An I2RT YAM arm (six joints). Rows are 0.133 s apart.
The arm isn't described. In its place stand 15 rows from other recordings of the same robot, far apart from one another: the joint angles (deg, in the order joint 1, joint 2, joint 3, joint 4, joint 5, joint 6), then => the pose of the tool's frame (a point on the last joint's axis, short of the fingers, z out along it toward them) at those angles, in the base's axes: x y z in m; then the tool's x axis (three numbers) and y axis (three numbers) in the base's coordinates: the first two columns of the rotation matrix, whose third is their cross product.
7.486 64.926 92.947 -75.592 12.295 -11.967 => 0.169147, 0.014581, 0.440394, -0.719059, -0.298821, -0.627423, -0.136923, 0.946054, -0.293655
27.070 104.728 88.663 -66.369 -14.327 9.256 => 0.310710, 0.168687, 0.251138, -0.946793, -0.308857, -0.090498, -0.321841, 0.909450, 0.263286
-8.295 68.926 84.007 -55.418 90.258 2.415 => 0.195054, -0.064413, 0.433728, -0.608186, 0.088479, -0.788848, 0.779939, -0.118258, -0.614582
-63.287 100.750 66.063 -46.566 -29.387 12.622 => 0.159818, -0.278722, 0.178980, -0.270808, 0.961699, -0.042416, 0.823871, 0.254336, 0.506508
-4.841 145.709 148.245 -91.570 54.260 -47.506 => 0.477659, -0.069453, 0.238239, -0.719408, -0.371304, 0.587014, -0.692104, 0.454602, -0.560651
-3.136 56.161 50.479 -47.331 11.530 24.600 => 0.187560, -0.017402, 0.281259, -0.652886, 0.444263, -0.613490, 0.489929, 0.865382, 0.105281
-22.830 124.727 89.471 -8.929 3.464 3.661 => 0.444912, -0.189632, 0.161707, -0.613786, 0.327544, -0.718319, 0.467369, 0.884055, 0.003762
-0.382 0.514 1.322 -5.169 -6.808 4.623 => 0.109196, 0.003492, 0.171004, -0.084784, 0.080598, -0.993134, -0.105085, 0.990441, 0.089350
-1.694 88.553 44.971 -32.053 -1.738 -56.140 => 0.259278, -0.006588, 0.145823, -0.557801, -0.813886, -0.162630, -0.791815, 0.580570, -0.189651
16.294 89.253 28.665 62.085 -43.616 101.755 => 0.270386, 0.104622, 0.196129, -0.851980, 0.489416, 0.186014, 0.151677, -0.109330, 0.982365
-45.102 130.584 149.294 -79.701 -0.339 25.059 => 0.323218, -0.324072, 0.353567, -0.260024, 0.861002, -0.437108, 0.901297, 0.378849, 0.210087
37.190 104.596 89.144 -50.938 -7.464 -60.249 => 0.301864, 0.234850, 0.261388, 0.194098, -0.933311, -0.302085, -0.951714, -0.104498, -0.288652
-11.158 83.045 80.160 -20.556 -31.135 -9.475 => 0.328884, -0.046108, 0.381592, -0.335612, -0.077422, -0.938813, -0.359935, 0.931536, 0.051850
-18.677 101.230 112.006 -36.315 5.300 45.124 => 0.377529, -0.131089, 0.430010, -0.006263, 0.746946, -0.664855, 0.570114, 0.548895, 0.611298
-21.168 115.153 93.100 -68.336 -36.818 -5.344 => 0.363105, -0.117728, 0.213592, -0.955728, 0.290135, -0.049053, 0.204751, 0.775450, 0.597289
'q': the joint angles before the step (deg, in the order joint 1, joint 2, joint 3, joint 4, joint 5, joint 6). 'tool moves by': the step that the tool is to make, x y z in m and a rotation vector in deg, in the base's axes. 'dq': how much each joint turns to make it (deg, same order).
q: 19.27 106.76 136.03 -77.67 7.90 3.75
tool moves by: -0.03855 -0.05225 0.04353 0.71 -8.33 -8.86
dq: -6.65 -7.89 0.19 0.05 2.71 0.41
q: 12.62 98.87 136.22 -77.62 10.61 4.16
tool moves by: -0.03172 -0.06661 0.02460 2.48 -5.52 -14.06
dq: -12.72 -5.40 -0.05 -0.04 -0.06 2.34
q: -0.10 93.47 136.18 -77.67 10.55 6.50
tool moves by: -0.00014 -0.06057 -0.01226 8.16 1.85 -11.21
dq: -13.73 0.53 -2.07 -0.84 -6.70 4.85
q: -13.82 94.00 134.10 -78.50 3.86 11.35
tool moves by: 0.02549 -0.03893 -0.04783 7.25 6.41 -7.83
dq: -6.15 1.72 -10.22 3.47 -2.18 4.88
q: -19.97 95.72 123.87 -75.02 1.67 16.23
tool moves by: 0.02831 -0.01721 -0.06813 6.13 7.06 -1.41
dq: -1.35 1.57 -14.05 6.84 -2.49 2.08
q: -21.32 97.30 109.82 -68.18 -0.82 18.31
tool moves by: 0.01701 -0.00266 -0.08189 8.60 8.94 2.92
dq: 0.04 2.99 -13.66 5.17 -5.55 -0.25
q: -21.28 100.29 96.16 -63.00 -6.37 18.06
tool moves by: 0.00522 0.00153 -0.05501 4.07 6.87 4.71
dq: 0.26 3.56 -7.09 2.25 -2.67 -3.82
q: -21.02 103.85 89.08 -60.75 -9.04 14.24
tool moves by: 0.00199 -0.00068 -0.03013 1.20 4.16 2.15
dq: 0.00 2.80 -2.86 1.00 -0.09 -2.20
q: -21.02 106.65 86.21 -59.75 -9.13 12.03
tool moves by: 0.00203 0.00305 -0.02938 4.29 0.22 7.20
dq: 0.09 2.51 -3.38 2.82 -4.91 -6.60
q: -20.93 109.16 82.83 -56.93 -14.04 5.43
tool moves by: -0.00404 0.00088 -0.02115 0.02 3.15 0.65
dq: 0.00 1.51 -2.74 1.12 1.04 -0.77
